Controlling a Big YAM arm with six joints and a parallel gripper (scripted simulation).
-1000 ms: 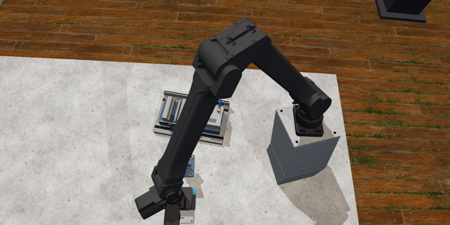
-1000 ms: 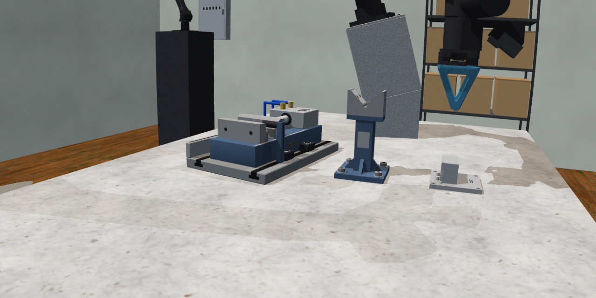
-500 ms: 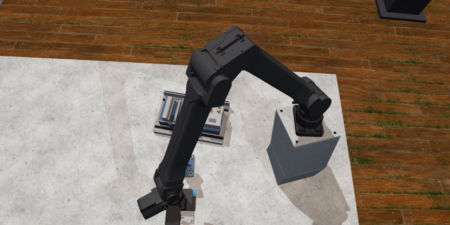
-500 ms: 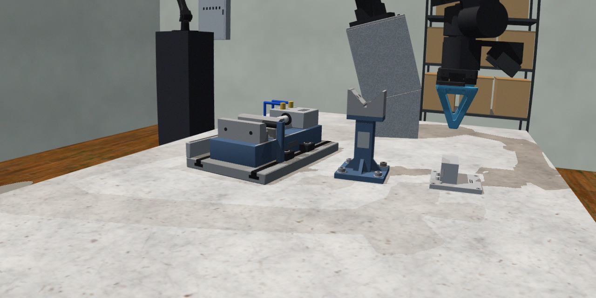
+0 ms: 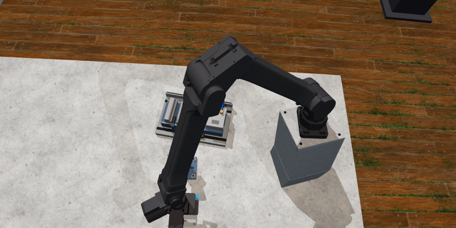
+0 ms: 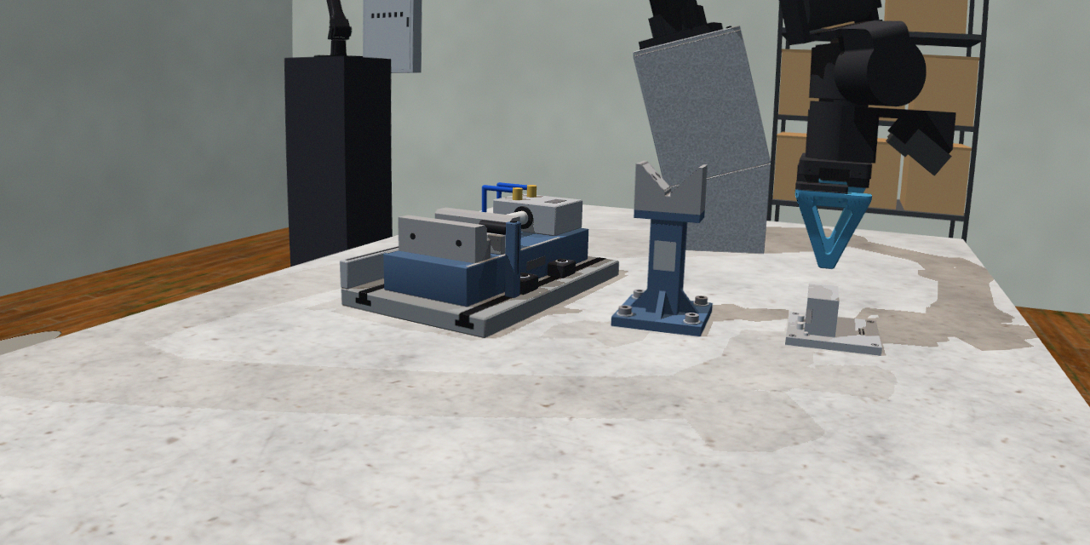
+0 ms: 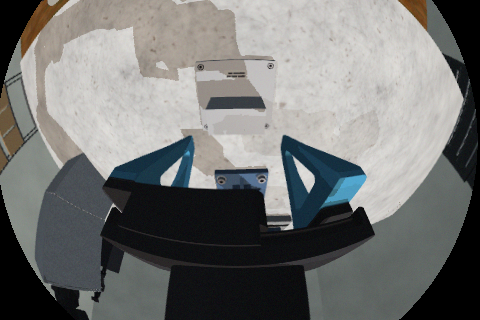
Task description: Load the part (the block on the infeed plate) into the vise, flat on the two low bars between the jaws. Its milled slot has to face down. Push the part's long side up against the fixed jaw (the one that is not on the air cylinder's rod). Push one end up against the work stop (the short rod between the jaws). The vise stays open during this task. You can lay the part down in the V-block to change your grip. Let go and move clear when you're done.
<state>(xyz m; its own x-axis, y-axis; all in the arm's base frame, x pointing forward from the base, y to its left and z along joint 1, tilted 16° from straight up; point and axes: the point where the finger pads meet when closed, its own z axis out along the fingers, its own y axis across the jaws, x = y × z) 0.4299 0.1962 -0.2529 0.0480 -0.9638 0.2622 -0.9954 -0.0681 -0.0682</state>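
Right now the grey part is 60 mm below my hand and 10 mm to the right of it. The rest, counted from my hand: V-block post: 160 mm to the right, 30 mm below, 20 mm ahead; then infeed plate: 80 mm below, 10 mm to the left; then blue work-stop post: 300 mm to the right, 80 mm ahead, 30 mm below.
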